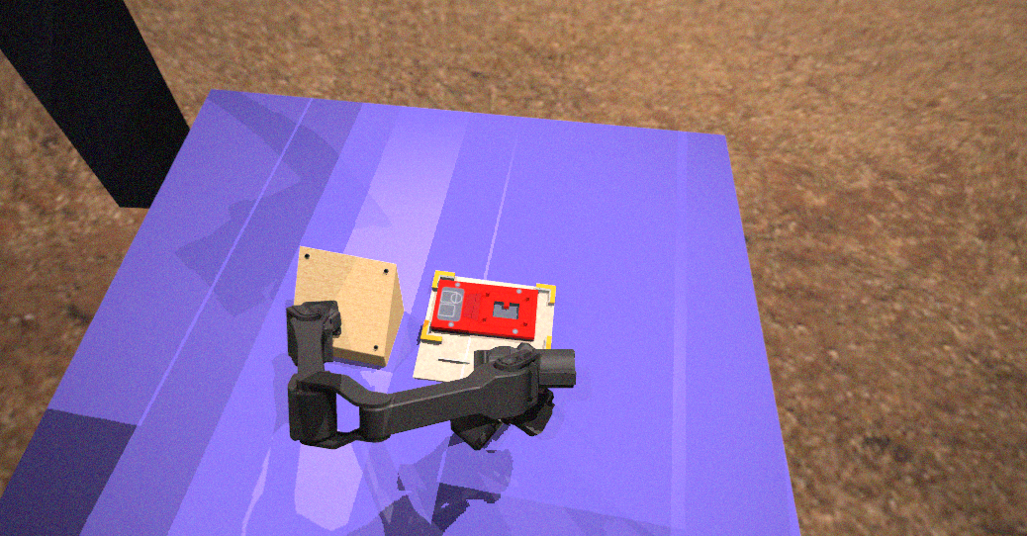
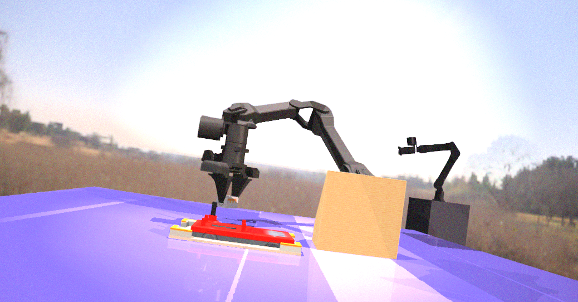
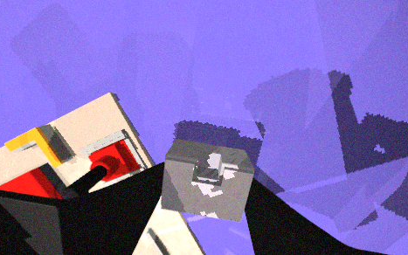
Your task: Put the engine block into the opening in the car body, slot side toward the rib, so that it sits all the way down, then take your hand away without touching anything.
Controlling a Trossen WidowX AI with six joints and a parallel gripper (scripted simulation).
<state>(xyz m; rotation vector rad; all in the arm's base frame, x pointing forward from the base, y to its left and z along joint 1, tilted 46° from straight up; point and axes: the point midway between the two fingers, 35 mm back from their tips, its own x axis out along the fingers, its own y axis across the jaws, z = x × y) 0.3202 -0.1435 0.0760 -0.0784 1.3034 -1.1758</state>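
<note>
The black peg is 90 mm to the left of my gripper tip, 30 mm ahead of it and 20 mm below it. The rest, counted from my gripper tip: grey engine block (10 mm above); then beige base plate (190 mm to the left, 40 mm below, 10 mm behind).
</note>
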